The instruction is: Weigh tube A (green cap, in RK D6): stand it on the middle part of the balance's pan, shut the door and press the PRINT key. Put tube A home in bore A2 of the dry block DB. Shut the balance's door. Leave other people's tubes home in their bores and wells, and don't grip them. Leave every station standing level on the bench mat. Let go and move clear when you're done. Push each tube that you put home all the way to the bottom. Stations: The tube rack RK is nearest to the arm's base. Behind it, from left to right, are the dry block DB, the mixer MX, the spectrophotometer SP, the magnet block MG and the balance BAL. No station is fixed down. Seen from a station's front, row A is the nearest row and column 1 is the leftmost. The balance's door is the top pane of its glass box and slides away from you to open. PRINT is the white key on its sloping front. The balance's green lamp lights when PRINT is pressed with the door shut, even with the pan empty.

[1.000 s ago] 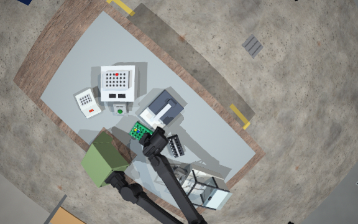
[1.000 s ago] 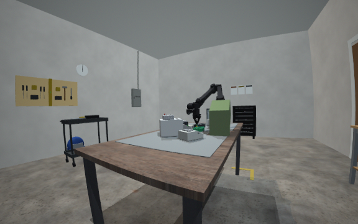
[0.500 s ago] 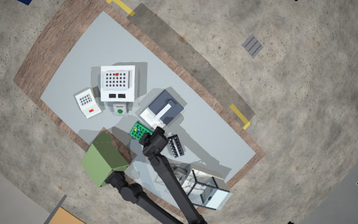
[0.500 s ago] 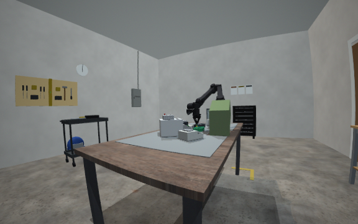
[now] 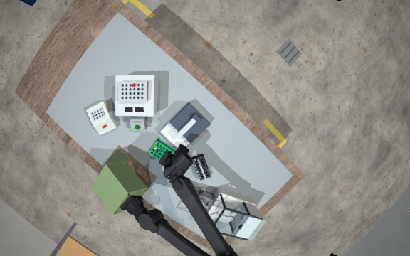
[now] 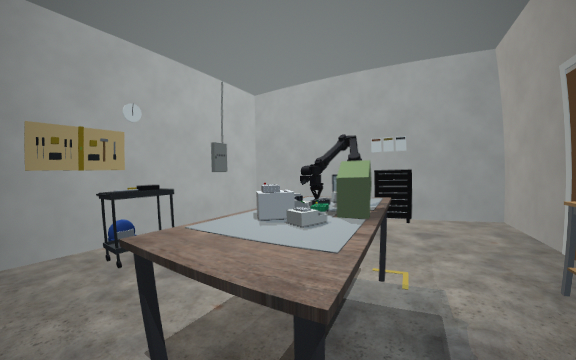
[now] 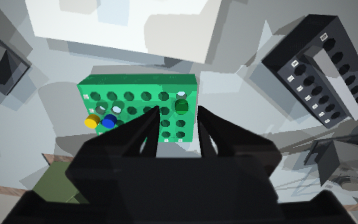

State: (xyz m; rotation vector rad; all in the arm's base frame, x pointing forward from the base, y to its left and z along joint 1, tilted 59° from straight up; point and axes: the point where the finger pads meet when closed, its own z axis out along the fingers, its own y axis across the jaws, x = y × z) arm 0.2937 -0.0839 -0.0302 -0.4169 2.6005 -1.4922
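The green-capped tube lies 4 cm below my hand. From my hand the other things lie so: magnet block MG: 16 cm to the right, 5 cm below, 5 cm ahead; then white print key: 29 cm to the right, 8 cm behind; then green tube rack RK: 5 cm below, 4 cm to the left, 4 cm behind.
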